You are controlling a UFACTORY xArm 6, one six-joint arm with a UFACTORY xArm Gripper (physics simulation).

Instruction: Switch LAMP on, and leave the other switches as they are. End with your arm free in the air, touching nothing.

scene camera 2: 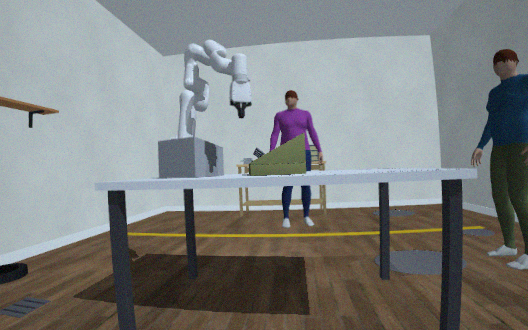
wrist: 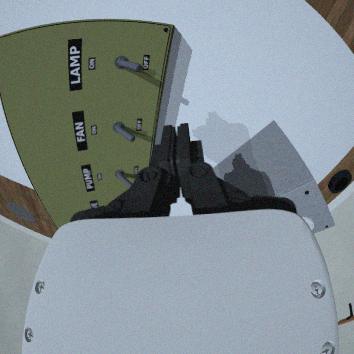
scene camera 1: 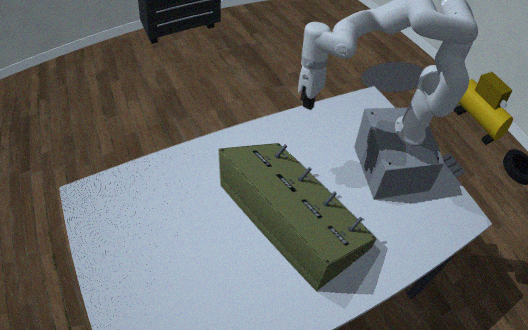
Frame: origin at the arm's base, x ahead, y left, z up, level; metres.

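Seen in the pictures: gripper, between the fingertips: [scene camera 2: 241, 117] [wrist: 178, 142] [scene camera 1: 308, 107]; arm's base, origin of its link: [scene camera 2: 185, 143] [scene camera 1: 410, 131].
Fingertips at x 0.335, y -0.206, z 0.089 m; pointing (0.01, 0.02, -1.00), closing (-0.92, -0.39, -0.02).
Observation:
Pixels of each thing's top centre, then the offset from my fingertips to it.
- LAMP lever, centre of its top: [wrist: 125, 67] [scene camera 1: 282, 146] 0.080 m ahead, 0.009 m right, 0.145 m down
- FAN lever, centre of its top: [wrist: 121, 138] [scene camera 1: 306, 169] 0.073 m ahead, 0.111 m left, 0.145 m down
- PUMP lever, centre of its top: [wrist: 122, 186] [scene camera 1: 331, 194] 0.065 m ahead, 0.231 m left, 0.145 m down
- fourth lever, centre of its top: [scene camera 1: 357, 220] 0.057 m ahead, 0.351 m left, 0.145 m down
The olive sloped switch box [scene camera 1: 265, 182] [scene camera 2: 285, 162] [wrist: 40, 100] stands on the white table [scene camera 1: 150, 225] [scene camera 2: 350, 176] [wrist: 250, 65]. The LAMP lever [scene camera 1: 281, 151] [wrist: 128, 64] leans toward its OFF mark. The FAN lever [scene camera 1: 304, 174] [wrist: 124, 131] and the PUMP lever [scene camera 1: 329, 199] [wrist: 123, 177] also lean to the OFF side. A fourth lever [scene camera 1: 356, 224] leans the same way; it is hidden in the wrist view. My gripper [scene camera 1: 308, 106] [scene camera 2: 241, 116] [wrist: 178, 142] is shut and empty, pointing down, high above the table and apart from the levers.
The grey pedestal [scene camera 1: 410, 182] [scene camera 2: 175, 157] under my arm stands on the table beside the box's lever side. A yellow machine [scene camera 1: 485, 112] and a dark drawer cabinet [scene camera 1: 180, 17] stand on the floor. A person in purple [scene camera 2: 295, 120] and one in blue [scene camera 2: 510, 105] stand beyond the table.

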